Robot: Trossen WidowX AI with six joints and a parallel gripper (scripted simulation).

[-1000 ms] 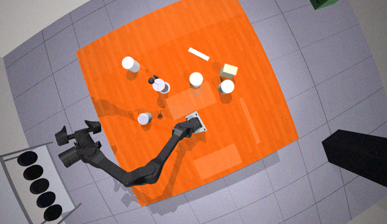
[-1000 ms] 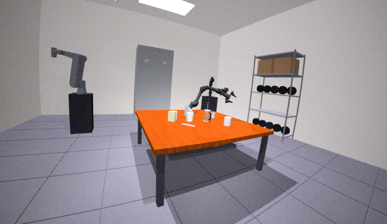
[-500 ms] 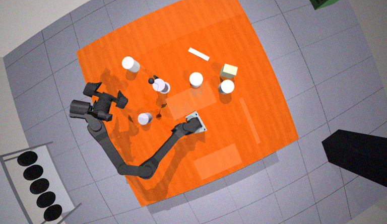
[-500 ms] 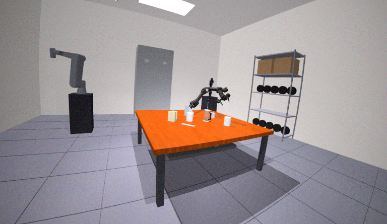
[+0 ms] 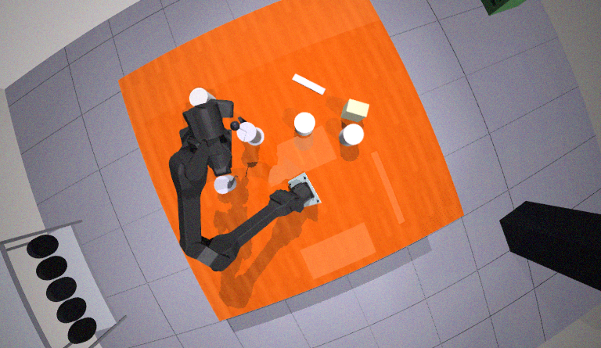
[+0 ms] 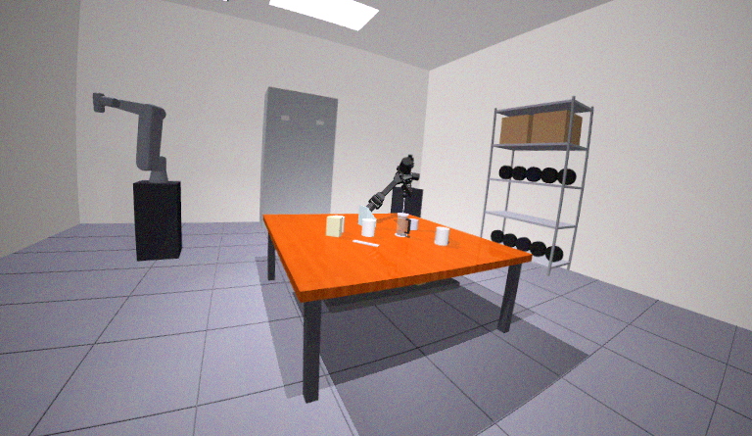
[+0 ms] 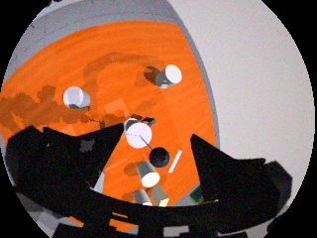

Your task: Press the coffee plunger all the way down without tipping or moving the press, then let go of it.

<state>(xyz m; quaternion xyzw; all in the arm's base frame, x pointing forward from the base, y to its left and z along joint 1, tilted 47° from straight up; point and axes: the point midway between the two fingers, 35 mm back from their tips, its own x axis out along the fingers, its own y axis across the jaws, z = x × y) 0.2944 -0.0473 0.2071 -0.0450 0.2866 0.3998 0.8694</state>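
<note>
The coffee press is 3 cm to the right of my gripper tip and 13 cm below it. Round my gripper tip: flat white strip: 8 cm ahead, 35 cm to the right, 26 cm below; then cream box: 12 cm behind, 45 cm to the right, 21 cm below.
</note>
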